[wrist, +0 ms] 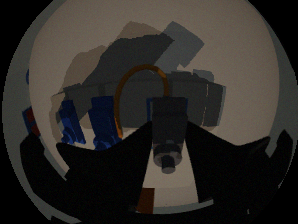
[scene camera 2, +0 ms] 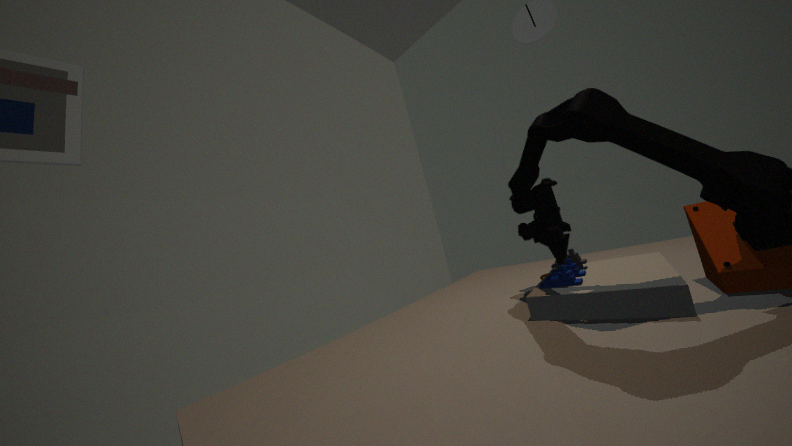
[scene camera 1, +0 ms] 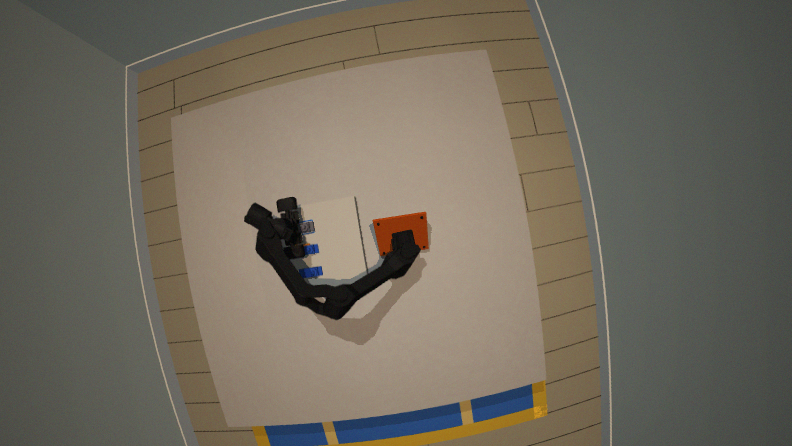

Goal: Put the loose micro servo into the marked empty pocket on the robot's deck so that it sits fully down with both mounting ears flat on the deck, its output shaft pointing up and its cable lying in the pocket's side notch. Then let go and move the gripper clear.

Labels:
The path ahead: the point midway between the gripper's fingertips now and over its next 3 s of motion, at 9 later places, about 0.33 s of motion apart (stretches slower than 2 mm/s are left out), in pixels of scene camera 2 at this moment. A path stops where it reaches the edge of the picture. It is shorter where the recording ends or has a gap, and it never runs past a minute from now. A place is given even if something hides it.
The gripper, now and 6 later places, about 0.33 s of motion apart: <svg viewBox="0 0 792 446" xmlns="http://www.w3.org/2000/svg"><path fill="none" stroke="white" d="M562 263L563 267L564 267L564 257L585 234L600 218L595 200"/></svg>

